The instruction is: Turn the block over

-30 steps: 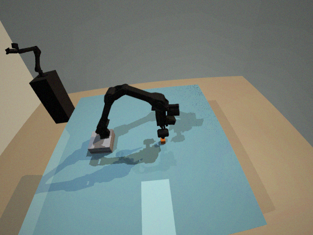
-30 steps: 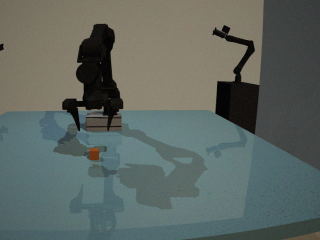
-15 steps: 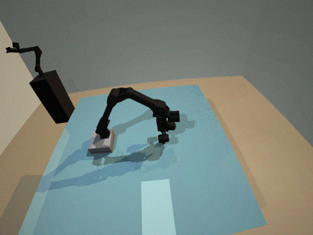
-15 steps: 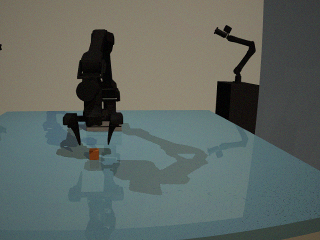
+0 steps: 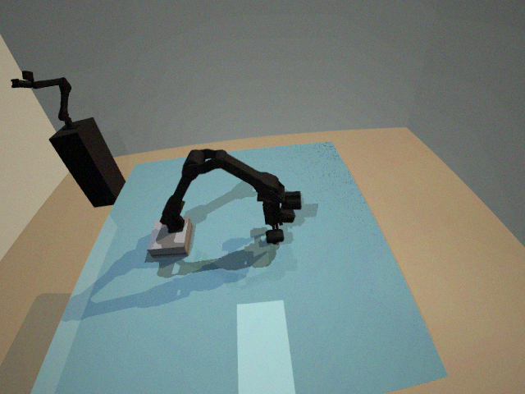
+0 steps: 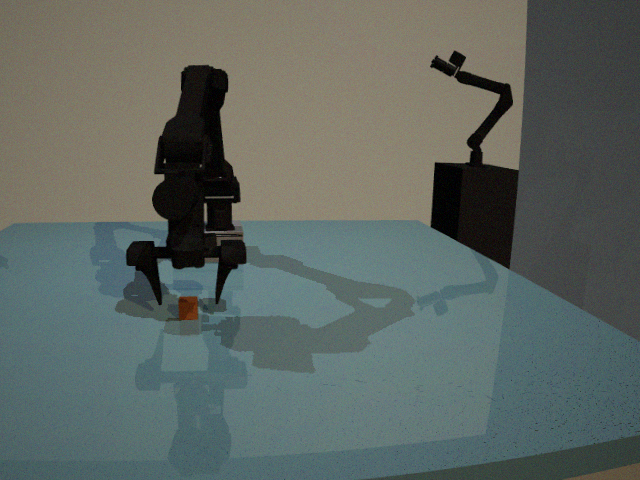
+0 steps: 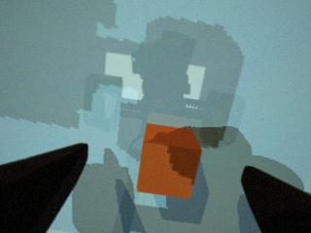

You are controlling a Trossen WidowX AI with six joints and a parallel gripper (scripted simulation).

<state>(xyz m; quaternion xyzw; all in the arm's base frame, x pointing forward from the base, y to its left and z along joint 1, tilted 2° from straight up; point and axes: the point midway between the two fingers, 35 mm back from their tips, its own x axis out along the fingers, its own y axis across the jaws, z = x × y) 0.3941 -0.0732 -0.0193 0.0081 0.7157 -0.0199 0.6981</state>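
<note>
Now: the block 10 mm behind my gripper tip and 10 mm below it.
</note>
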